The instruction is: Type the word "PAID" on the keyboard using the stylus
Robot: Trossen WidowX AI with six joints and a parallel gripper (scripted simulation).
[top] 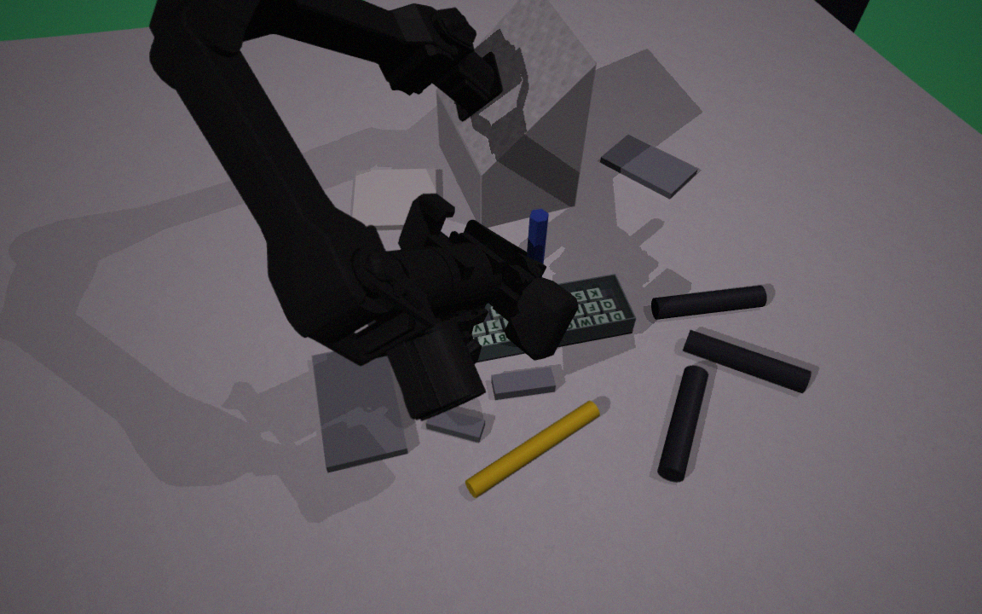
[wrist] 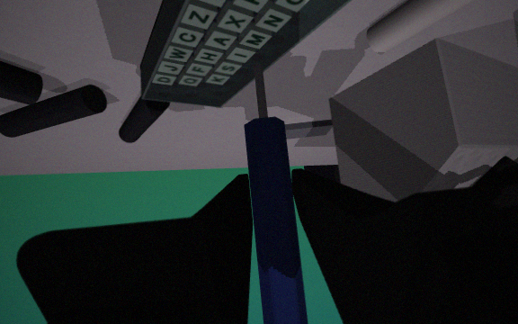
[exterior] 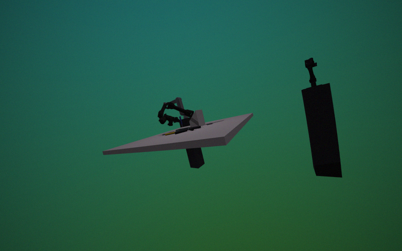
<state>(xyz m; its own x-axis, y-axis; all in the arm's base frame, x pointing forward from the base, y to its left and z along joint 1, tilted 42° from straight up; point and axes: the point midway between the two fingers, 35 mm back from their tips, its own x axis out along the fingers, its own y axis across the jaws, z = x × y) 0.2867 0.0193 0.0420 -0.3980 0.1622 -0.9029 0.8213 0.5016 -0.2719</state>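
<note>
Right now my gripper tip is 90 mm past the pale cylinder, 60 mm to the left of it and 90 mm above it. The rest, counted from my gripper tip: stylus (10 mm below); yellow cylinder (150 mm ahead, 30 mm to the right, 90 mm below); grey slab (230 mm behind, 210 mm to the left, 100 mm below).
</note>
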